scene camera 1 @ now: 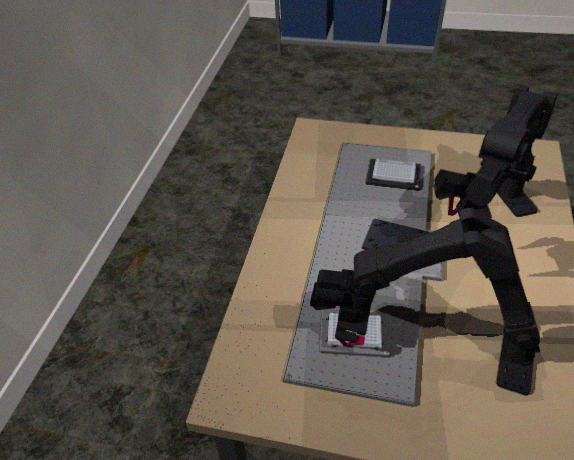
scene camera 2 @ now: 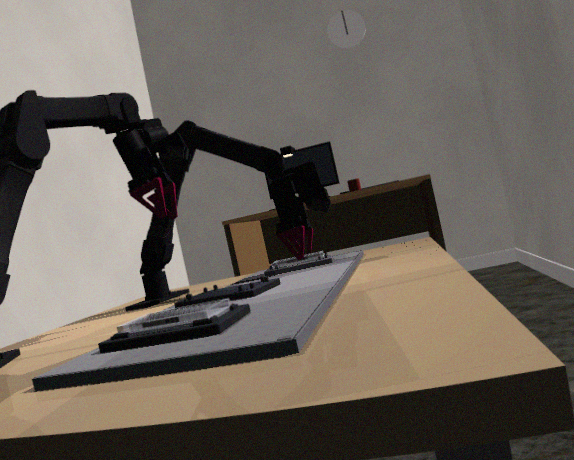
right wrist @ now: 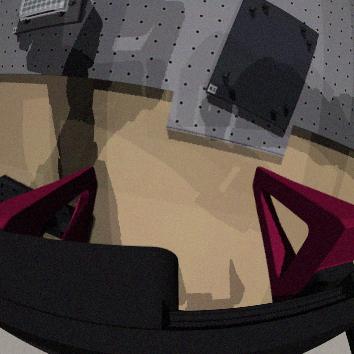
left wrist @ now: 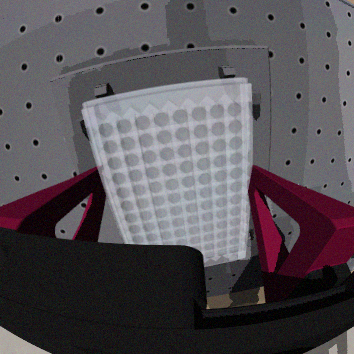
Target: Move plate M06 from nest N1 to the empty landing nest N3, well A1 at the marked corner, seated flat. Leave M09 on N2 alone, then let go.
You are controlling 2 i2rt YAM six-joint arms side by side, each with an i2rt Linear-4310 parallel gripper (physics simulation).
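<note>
Plate M06 (scene camera 1: 374, 325) (scene camera 2: 316, 258) (left wrist: 175, 150) (right wrist: 44, 7) is a pale many-welled plate on nest N1 (scene camera 1: 350, 351) (left wrist: 165, 75). My left gripper (scene camera 1: 351, 342) (scene camera 2: 302, 256) (left wrist: 176, 173) is shut on it, one finger against each long side. Whether the plate is lifted at all cannot be told. Empty nest N3 (scene camera 1: 395, 232) (right wrist: 270, 65) is a dark slab with corner posts, set at an angle, with an A1 label at one corner. Plate M09 (scene camera 1: 395, 171) (scene camera 2: 172, 315) sits on nest N2 (scene camera 1: 392, 185) (scene camera 2: 160, 341). My right gripper (scene camera 1: 452, 210) (scene camera 2: 162, 210) (right wrist: 174, 175) is open and empty.
The grey perforated board (scene camera 1: 345, 385) (scene camera 2: 295, 320) bears the nests on a wooden table (scene camera 1: 270, 240) (scene camera 2: 400, 320). My left arm's forearm (scene camera 1: 420, 250) passes over part of N3 in scene camera 1. My right gripper hangs above the table, beside the board.
</note>
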